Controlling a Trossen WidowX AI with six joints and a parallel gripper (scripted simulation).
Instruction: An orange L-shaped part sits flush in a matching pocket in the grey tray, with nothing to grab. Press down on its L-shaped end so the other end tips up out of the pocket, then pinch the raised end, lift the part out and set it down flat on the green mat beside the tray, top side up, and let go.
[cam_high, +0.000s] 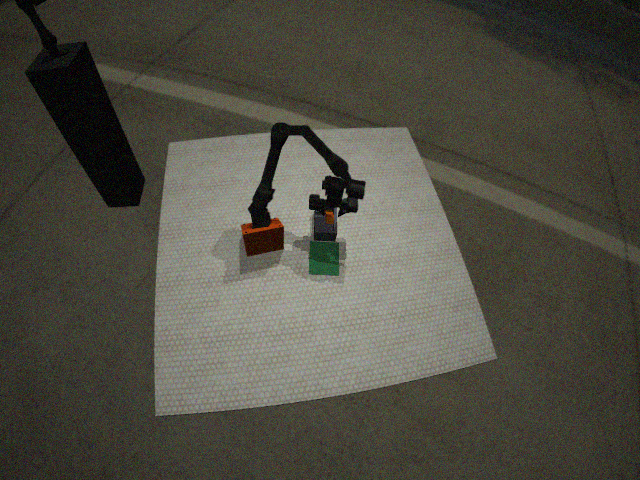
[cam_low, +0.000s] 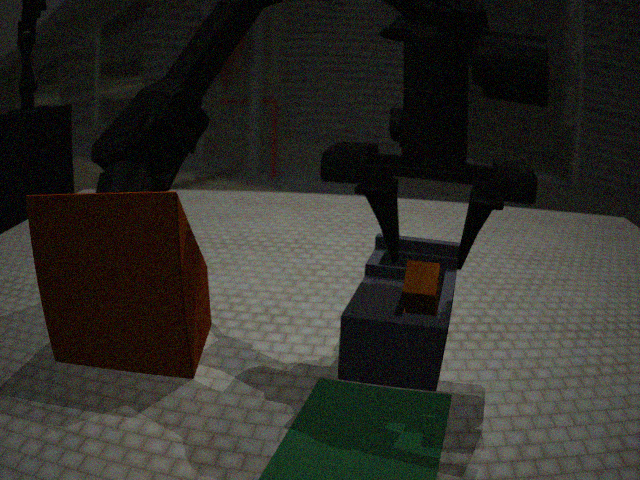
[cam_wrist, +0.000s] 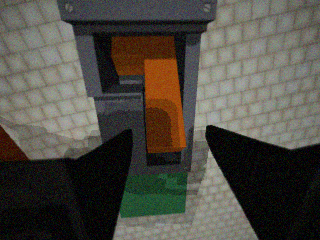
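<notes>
My gripper tip is now 50 mm above the orange L-shaped part, 40 mm to the right of it and 10 mm past it. Round my gripper tip: green mat (140 mm to the right, 110 mm below, 30 mm behind).
</notes>
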